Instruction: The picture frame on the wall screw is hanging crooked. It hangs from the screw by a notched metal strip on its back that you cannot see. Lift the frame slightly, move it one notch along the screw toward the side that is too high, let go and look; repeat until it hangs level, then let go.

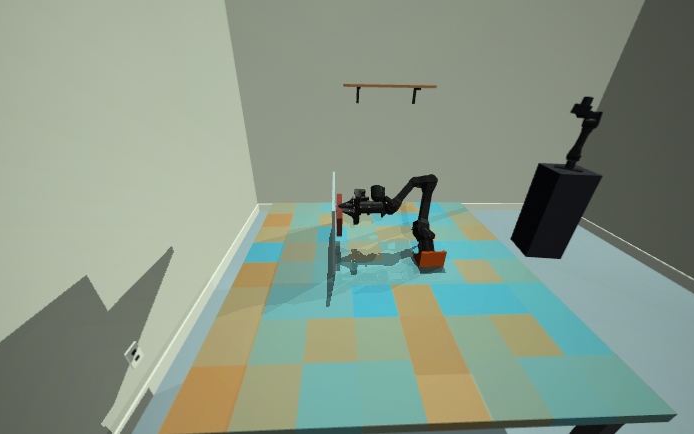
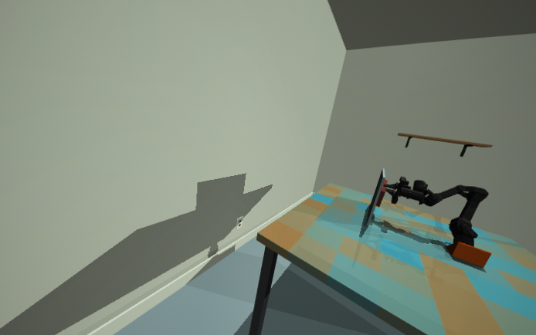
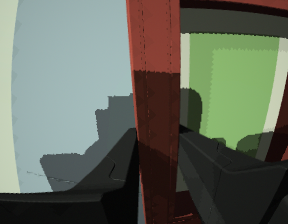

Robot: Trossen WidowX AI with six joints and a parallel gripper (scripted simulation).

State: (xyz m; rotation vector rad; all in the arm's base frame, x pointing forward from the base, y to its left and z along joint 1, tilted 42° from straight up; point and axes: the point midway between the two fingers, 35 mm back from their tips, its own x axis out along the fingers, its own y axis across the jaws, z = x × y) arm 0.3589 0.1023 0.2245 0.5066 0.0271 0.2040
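The picture frame is 5 cm below my gripper tip, 2 cm to the right of it and 1 cm ahead of it. Also, from my gripper tip: wall panel 6 cm below, 2 cm ahead, 1 cm to the right.
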